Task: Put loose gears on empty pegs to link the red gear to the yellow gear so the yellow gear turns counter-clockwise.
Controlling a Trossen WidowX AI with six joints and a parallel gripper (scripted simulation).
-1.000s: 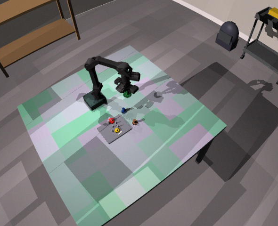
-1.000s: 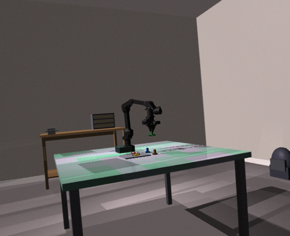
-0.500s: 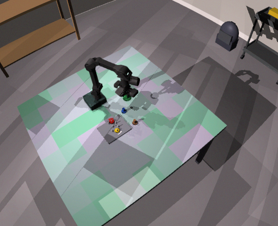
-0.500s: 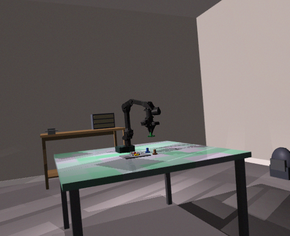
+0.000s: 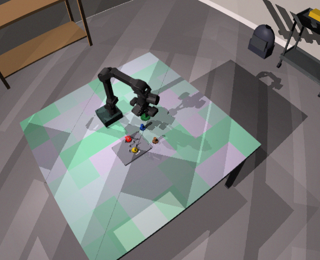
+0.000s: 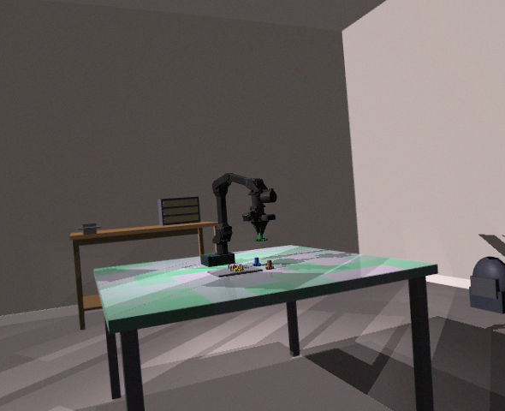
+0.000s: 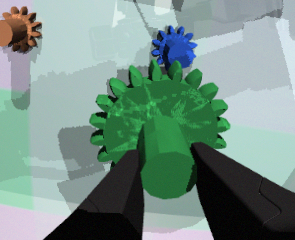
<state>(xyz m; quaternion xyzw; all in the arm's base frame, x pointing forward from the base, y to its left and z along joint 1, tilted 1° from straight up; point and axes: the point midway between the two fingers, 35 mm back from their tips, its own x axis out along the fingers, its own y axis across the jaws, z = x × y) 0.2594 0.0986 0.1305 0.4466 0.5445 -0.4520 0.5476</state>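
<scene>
My gripper tip is 14 cm to the left of the red arrow, 14 cm above it and 3 cm past it. Also, from my gripper tip: small brown gear: 14 cm below, 12 cm ahead, 3 cm to the right; then small blue gear: 14 cm below, 2 cm to the right, 2 cm behind; then green gear: 1 cm below.
</scene>
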